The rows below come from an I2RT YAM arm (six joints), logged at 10 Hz.
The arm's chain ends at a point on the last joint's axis. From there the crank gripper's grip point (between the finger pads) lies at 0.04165 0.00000 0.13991 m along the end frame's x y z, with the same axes.
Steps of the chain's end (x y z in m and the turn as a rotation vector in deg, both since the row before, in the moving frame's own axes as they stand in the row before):
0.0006, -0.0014, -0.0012, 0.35, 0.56, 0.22
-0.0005, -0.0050, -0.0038, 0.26, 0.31, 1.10
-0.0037, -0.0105, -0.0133, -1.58, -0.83, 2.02
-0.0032, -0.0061, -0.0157, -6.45, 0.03, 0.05
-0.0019, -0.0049, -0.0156, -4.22, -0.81, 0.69
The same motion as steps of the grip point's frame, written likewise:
0.0020, -0.0021, -0.0016, 0.35, 0.56, 0.22
0.0003, -0.0048, -0.0040, 0.26, 0.31, 1.10
-0.0058, -0.0052, -0.0128, -1.58, -0.83, 2.02
-0.0031, 0.0097, -0.0166, -6.45, 0.03, 0.05
-0.0039, 0.0059, -0.0154, -4.22, -0.81, 0.69

